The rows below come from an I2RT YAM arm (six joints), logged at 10 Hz.
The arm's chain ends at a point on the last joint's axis. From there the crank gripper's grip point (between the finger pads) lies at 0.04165 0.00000 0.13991 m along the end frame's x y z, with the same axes.
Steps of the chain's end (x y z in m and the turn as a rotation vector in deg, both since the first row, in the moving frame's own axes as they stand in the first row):
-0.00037, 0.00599, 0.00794, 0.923, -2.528, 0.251
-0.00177, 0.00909, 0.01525, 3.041, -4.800, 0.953
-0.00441, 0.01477, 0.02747, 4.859, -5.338, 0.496
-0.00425, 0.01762, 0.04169, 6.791, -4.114, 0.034
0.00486, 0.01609, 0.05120, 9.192, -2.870, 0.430
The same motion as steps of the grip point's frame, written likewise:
-0.00658, 0.00389, 0.00962, 0.923, -2.528, 0.251
-0.01356, 0.00218, 0.01806, 3.041, -4.800, 0.953
-0.01754, 0.00308, 0.03025, 4.859, -5.338, 0.496
-0.01437, 0.00093, 0.04333, 6.791, -4.114, 0.034
-0.00208, -0.00613, 0.05133, 9.192, -2.870, 0.430

